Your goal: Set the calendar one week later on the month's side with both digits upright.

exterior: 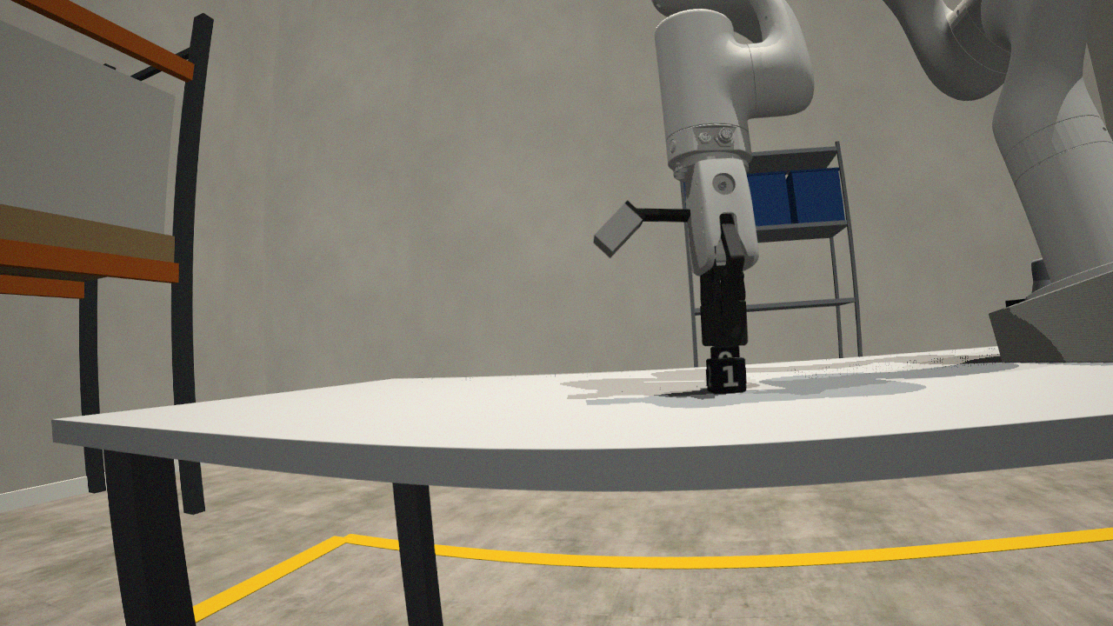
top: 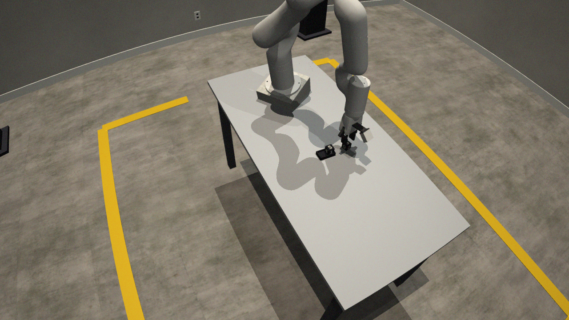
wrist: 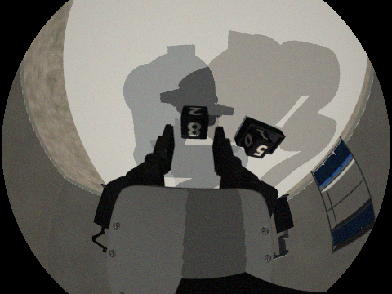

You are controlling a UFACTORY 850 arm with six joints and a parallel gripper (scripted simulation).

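My hand is 5 cm above the black cube. Round my hand: black tray: 11 cm to the right, 5 cm below, 2 cm behind.
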